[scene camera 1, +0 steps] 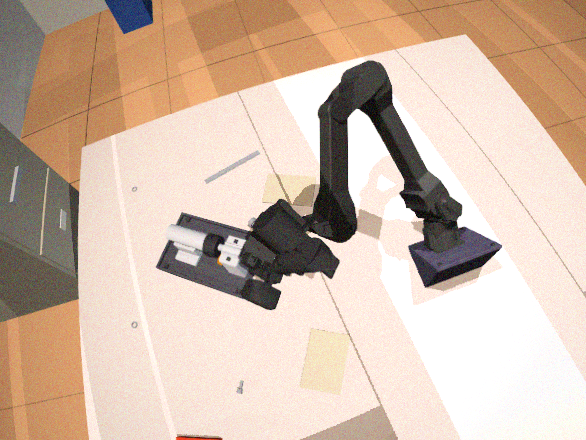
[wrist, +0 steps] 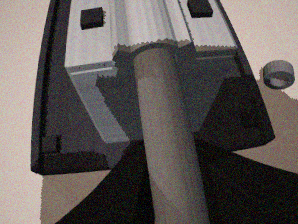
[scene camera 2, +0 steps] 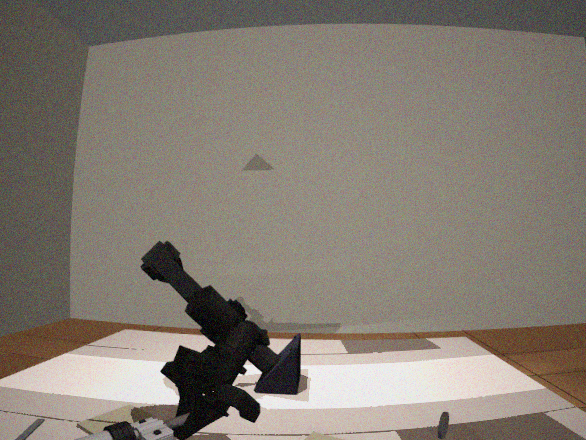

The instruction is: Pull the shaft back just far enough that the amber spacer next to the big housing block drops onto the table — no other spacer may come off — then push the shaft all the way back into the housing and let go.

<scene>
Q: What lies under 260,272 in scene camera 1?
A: My gripper.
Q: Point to a light block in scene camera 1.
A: At 183,256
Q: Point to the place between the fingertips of my gripper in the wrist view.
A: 162,149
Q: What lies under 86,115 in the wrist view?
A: A light block.
</scene>
